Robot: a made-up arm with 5 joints.
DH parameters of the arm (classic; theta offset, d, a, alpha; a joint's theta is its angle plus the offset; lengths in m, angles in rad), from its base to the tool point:
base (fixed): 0 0 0.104 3.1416
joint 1: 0 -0.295 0.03 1.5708
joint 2: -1.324 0 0.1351 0
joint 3: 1.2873 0 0.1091 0
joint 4: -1.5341 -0.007 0 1.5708
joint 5: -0.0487 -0.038 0 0
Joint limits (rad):
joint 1: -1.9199..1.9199
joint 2: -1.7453..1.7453
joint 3: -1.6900..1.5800
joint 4: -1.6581..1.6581
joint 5: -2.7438..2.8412
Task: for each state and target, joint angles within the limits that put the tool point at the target. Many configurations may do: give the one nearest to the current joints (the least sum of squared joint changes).
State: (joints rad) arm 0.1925 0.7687 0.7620 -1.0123 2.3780
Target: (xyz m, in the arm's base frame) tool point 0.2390 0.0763 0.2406
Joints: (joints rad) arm -0.5596 0.6980 1.0288 -1.0005 2.3780
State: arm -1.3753 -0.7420 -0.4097 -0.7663 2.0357
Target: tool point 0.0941 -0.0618 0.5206
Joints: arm -1.2998 -1.1049 -0.1511 -0.8670 2.0357
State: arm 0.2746 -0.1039 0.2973 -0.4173 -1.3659
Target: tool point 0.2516 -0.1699 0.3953
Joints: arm 0.8244 0.1480 0.1556 -0.4187 -1.3659
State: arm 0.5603 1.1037 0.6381 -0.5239 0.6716
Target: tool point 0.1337 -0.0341 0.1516
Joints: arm 0.6988 1.7025 0.8740 -0.4225 0.6716
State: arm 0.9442 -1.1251 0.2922 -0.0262 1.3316
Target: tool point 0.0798 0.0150 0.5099
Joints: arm 0.8034 -1.2049 0.0517 -0.0860 1.3316
